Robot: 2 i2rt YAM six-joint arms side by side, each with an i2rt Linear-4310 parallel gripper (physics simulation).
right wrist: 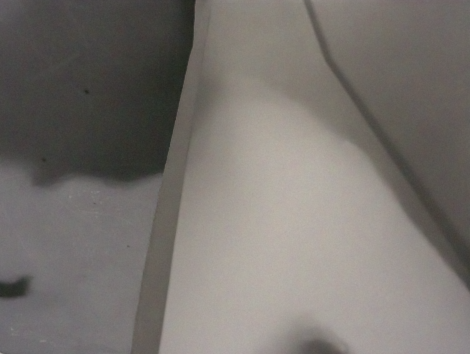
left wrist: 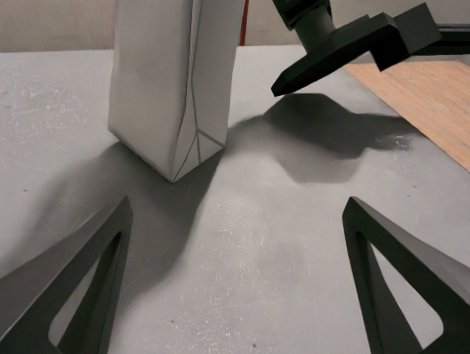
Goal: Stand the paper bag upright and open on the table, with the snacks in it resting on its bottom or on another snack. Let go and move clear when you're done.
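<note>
The paper bag point(left wrist: 150, 85) point(right wrist: 280, 200) is pale grey. In the left wrist view its folded lower end points down at the table, close to or on it, and its top is cut off. In the right wrist view its walls fill most of the picture at very close range. Its mouth and the snacks do not show. My left gripper point(left wrist: 239, 205) is open and empty over the table, on the near side of the bag. My right gripper is shut on the paper bag; its fingertips are hidden, so the exact grip does not show.
A black part of the right arm point(left wrist: 335, 45) hangs over the table point(left wrist: 280, 300) point(right wrist: 90, 250), right of the bag, and casts a dark shadow. A wooden surface point(left wrist: 425, 95) lies beyond the table's right edge. A thin red upright strip point(left wrist: 243, 25) shows behind the bag.
</note>
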